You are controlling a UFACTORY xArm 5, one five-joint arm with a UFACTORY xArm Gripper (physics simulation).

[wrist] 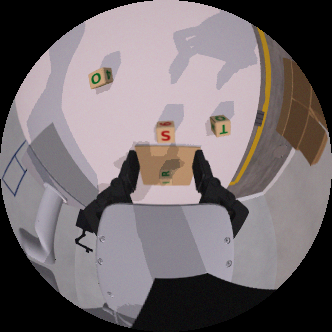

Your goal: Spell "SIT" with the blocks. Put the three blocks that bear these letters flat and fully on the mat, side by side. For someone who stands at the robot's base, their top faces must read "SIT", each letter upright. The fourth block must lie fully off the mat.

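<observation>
The tan mat (145, 172) shows between my fingers in the wrist view. My gripper (165, 157) is open and empty, with one black finger at either side of the mat in this view. The I block (166, 177) is on the mat near its lower edge, with a green R on a side face; its top face is strongly foreshortened. The S block (165, 132), with a red S, sits off the mat, close beyond its upper edge. The T block (220, 126) is off the mat at the upper right, its T upside down in view. The O block (101, 78) lies far off at the upper left.
The blocks and mat are on a pale table top (140, 50). A large shadow of the arm falls across its upper right. Brown boxes (300, 110) and a yellow floor line (267, 60) show beyond the right edge. A pale cylindrical part (47, 220) shows at the lower left.
</observation>
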